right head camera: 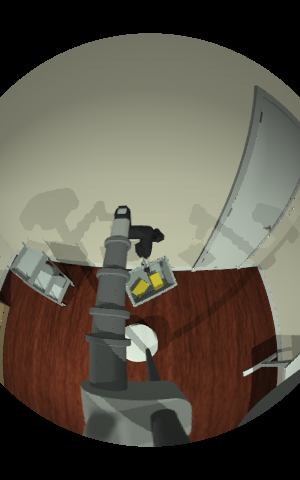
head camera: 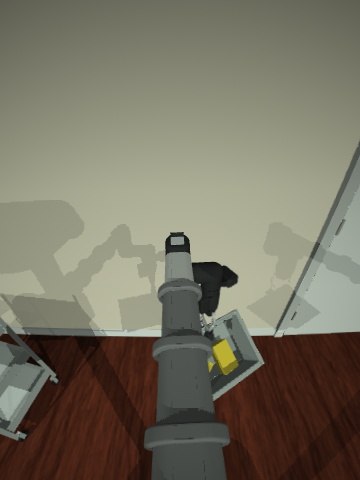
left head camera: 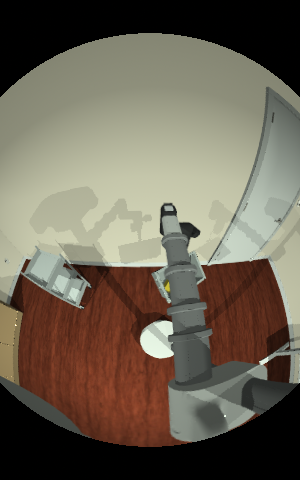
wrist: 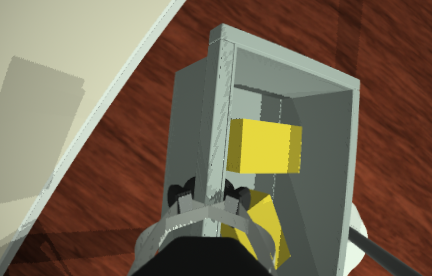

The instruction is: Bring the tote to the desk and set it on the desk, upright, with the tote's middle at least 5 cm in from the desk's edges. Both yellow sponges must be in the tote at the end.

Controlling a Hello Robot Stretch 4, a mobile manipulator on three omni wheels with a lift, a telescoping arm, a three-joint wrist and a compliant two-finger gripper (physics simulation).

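Note:
The pale grey tote (head camera: 246, 336) (left head camera: 199, 270) (right head camera: 168, 275) (wrist: 216, 125) hangs above the floor near the wall, open side up and looking a little tilted. My gripper (head camera: 207, 327) (right head camera: 146, 265) (wrist: 208, 193) is shut on its wall-side rim, one fingertip on each side. One yellow sponge (head camera: 225, 356) (right head camera: 156, 280) (wrist: 265, 147) lies inside. The second yellow sponge (head camera: 210, 366) (right head camera: 140, 287) (wrist: 270, 220) is also inside, closer to the fingers in the wrist view and partly behind them. The arm hides part of the tote in the head and left head views. I cannot make out the desk.
A grey cart (head camera: 35, 356) (left head camera: 42, 265) (right head camera: 30, 261) stands at the left by the wall. A door (head camera: 345, 270) (left head camera: 265, 190) (right head camera: 250, 200) is at the right. My round white base (left head camera: 157, 340) (right head camera: 141, 342) is below the arm. A tan cabinet (left head camera: 7, 345) is at the left edge.

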